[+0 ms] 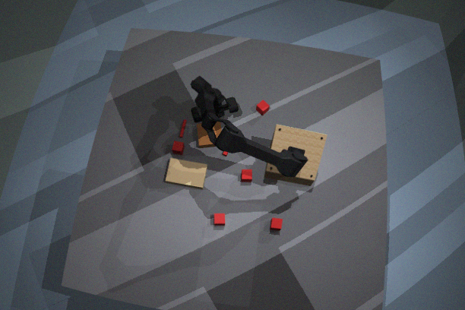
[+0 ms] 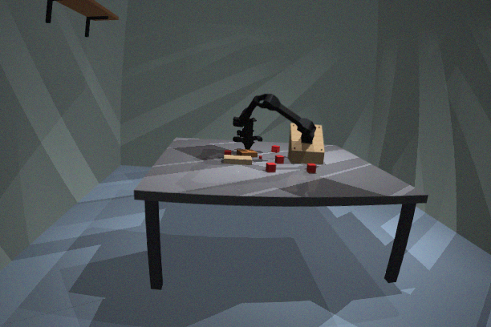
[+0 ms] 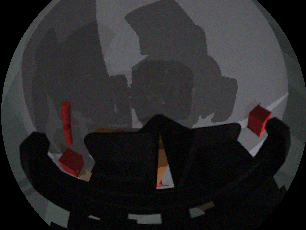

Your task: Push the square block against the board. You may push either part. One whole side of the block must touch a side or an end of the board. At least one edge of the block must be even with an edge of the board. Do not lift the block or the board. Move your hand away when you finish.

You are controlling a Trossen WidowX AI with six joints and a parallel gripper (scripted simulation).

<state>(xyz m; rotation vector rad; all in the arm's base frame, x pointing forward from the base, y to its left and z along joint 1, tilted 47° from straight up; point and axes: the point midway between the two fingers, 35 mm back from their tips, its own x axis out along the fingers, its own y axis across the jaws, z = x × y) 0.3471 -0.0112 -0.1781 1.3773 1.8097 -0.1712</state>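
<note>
The tiny red piece is 14 cm to the left of my gripper tip and 8 cm behind it. The rest, counted from my gripper tip: thin red stick 12 cm ahead, 8 cm to the left; then light tan board 27 cm to the left, 4 cm ahead, 1 cm above; then square block 8 cm to the left, 1 cm above.
</note>
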